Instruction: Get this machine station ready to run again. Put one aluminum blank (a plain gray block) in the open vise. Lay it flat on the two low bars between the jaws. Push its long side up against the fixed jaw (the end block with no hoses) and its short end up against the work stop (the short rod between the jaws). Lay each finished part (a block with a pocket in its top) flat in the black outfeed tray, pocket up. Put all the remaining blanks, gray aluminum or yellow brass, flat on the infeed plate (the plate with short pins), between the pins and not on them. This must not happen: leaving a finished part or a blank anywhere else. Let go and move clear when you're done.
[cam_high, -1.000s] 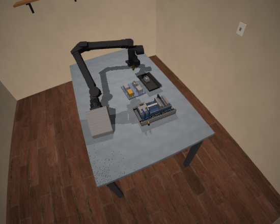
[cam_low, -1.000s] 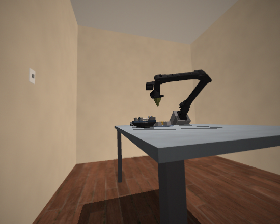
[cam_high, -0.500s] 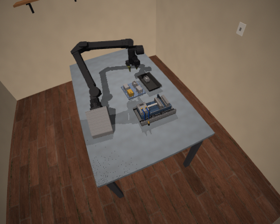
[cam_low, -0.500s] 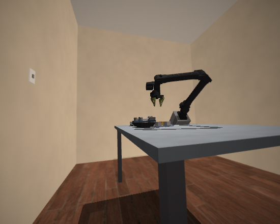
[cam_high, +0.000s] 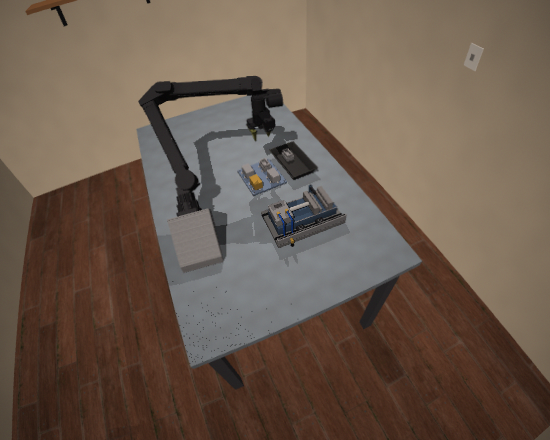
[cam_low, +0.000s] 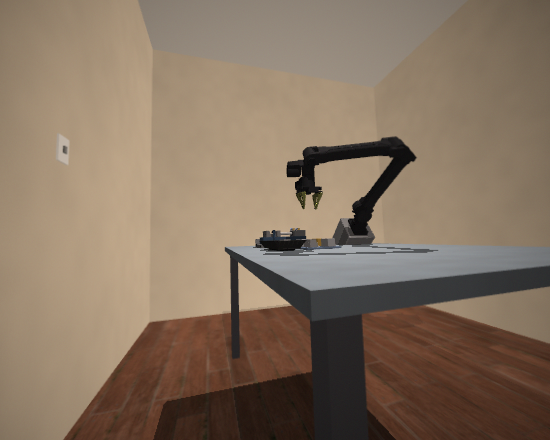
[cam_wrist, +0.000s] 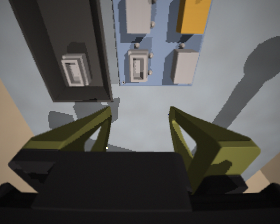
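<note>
Now: the yellow brass blank 16 cm below my hand, 11 cm to the right of it and 7 cm behind it. Round my hand: blue vise base (35 cm to the right, 15 cm below, 7 cm ahead).
</note>
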